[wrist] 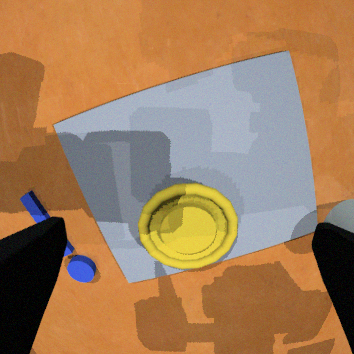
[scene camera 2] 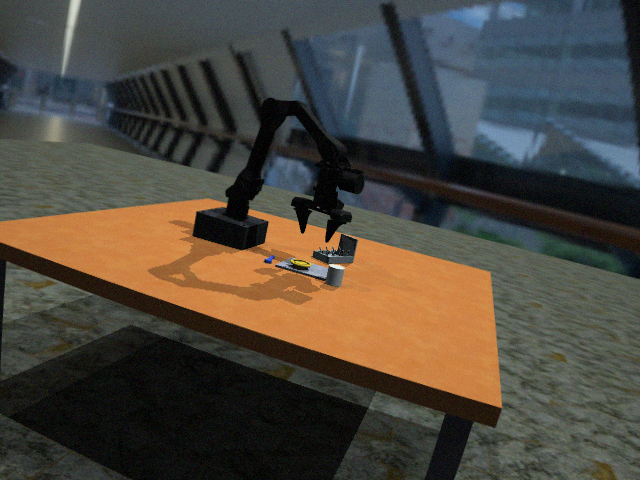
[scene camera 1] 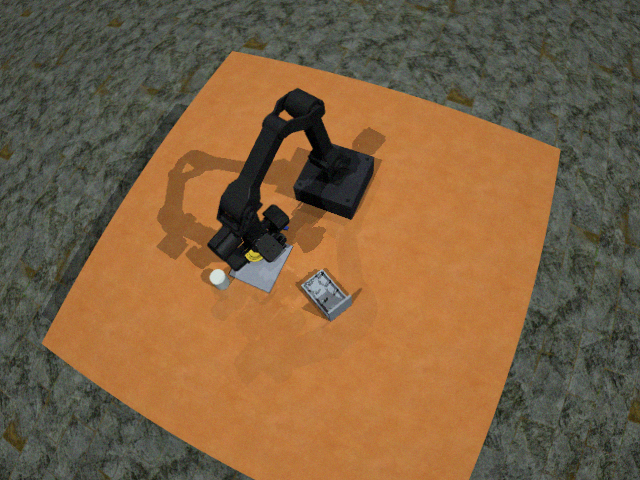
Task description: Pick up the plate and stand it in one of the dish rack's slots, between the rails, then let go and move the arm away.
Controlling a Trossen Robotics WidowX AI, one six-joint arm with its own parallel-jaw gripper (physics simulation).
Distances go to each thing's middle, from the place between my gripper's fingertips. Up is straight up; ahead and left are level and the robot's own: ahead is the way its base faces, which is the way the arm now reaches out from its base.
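Position of my gripper: 9 cm above the grey mat (scene camera 1: 261,274), 1 cm short of it and 2 cm to the left of it. Counted from my hand, the yellow plate (wrist: 186,225) is 8 cm below and 4 cm to the right; the blue spoon (wrist: 80,267) is 9 cm below, 5 cm to the right and 10 cm behind; the grey dish rack (scene camera 1: 321,289) is 5 cm below, 19 cm to the left and 1 cm behind. Going by their middles, the rack is the farthest from my gripper of the things named here.
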